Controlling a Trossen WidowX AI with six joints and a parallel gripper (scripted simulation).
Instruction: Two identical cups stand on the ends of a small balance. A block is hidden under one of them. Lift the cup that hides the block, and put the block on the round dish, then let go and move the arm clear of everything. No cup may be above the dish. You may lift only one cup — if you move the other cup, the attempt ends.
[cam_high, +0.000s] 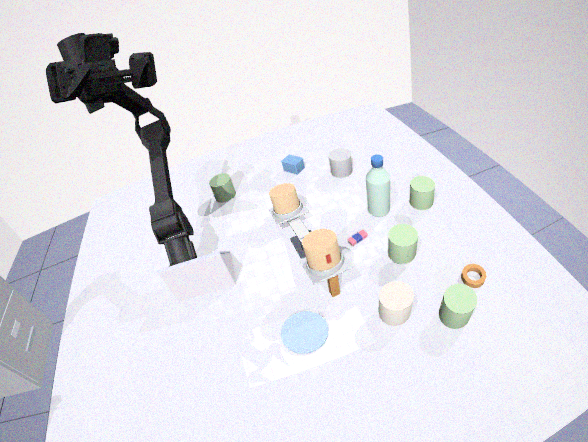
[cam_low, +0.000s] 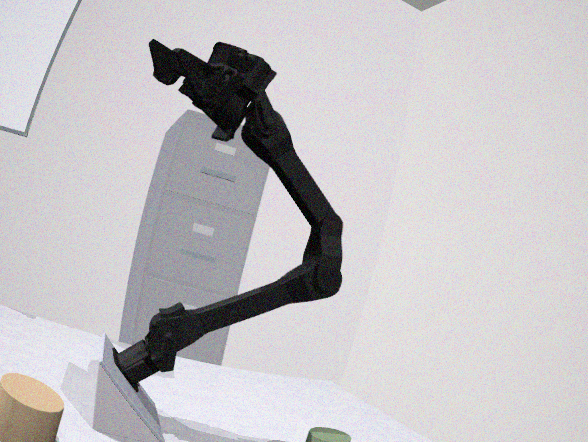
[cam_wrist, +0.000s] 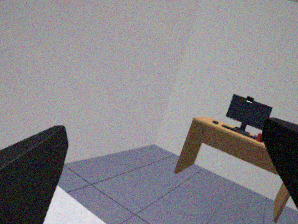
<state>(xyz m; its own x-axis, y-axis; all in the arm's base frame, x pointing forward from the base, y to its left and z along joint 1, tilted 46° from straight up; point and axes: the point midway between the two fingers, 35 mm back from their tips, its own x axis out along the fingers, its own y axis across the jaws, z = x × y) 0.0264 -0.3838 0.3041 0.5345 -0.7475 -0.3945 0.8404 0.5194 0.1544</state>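
The teal block lies 21 cm ahead of my gripper tip, 19 cm to the left of it and 53 cm below it. From my gripper tip the other things lie so: orange post (22 cm ahead, 10 cm to the right, 53 cm below); pale blue round dish (13 cm ahead, 17 cm to the right, 57 cm below); grey balance (22 cm ahead, 6 cm to the left, 53 cm below).
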